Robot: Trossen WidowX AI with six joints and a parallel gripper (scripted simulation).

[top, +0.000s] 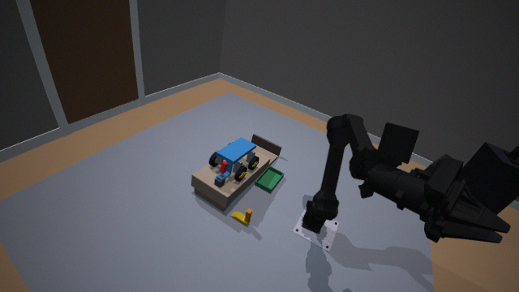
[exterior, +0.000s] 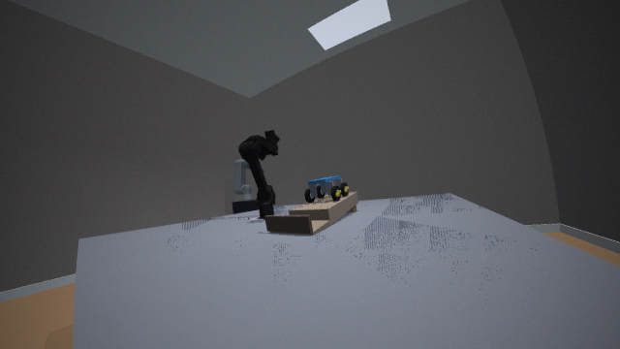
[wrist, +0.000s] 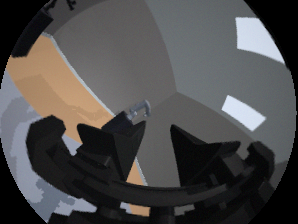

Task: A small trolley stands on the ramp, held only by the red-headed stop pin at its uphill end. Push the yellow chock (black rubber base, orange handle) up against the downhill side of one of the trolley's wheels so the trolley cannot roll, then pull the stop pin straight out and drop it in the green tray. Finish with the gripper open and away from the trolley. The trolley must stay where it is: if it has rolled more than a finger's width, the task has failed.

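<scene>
Right now the yellow chock is 430 mm below my gripper tip, 410 mm ahead of it and 160 mm to the right of it. Also, from my gripper tip: green tray 450 mm below, 400 mm ahead, 380 mm to the right; then blue trolley 530 mm ahead, 340 mm below, 300 mm to the right; then red-headed stop pin 520 mm ahead, 320 mm below, 190 mm to the right.
</scene>
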